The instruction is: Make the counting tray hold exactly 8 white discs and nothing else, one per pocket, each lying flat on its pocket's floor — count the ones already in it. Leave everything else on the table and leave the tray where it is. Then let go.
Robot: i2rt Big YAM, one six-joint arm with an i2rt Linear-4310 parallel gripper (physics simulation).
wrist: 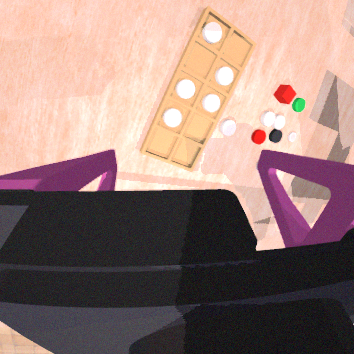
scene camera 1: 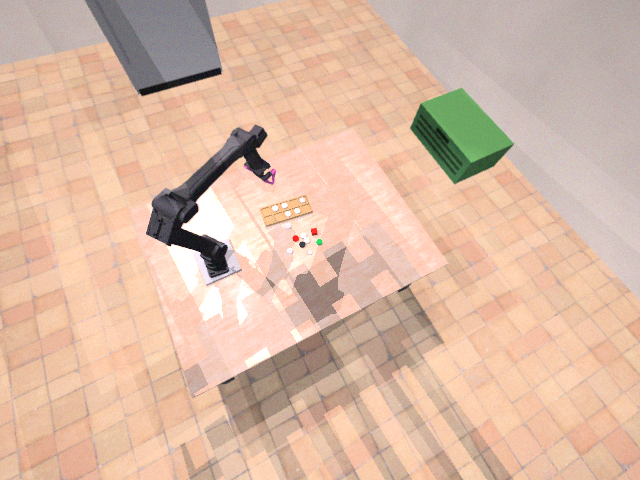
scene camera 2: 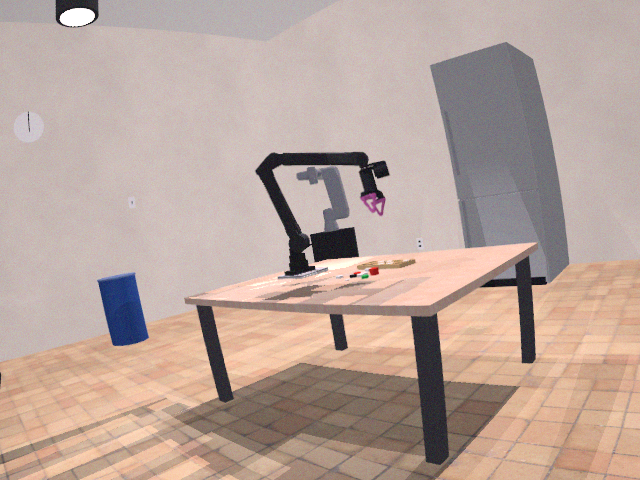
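The wooden counting tray [scene camera 1: 266, 224] [scene camera 2: 411, 263] [wrist: 167, 163] has two rows of pockets. White discs fill several pockets, including an end one [wrist: 212, 32], a middle pair [wrist: 185, 89] [wrist: 211, 103], another [wrist: 225, 76] and one farther down [wrist: 172, 117]; other pockets are empty. Outside the tray, a white disc [scene camera 1: 287, 225] [wrist: 228, 127] lies beside its long side, two more [wrist: 269, 118] [wrist: 280, 121] lie close together, and another [scene camera 1: 289, 251] lies apart, hidden in the wrist view. A smaller white piece [scene camera 1: 310, 252] [wrist: 292, 136] lies nearby. My gripper [scene camera 1: 261, 176] [scene camera 2: 376, 212] [wrist: 190, 157] is open and empty, high above the table beside the tray.
A red disc [scene camera 1: 295, 238] [wrist: 258, 136], a black disc [scene camera 1: 302, 244] [wrist: 275, 135], a green disc [scene camera 1: 319, 241] [wrist: 298, 104] and a red block [scene camera 1: 314, 231] [scene camera 2: 374, 270] [wrist: 285, 94] lie among the loose white pieces. The arm's base plate [scene camera 1: 233, 268] is on the table.
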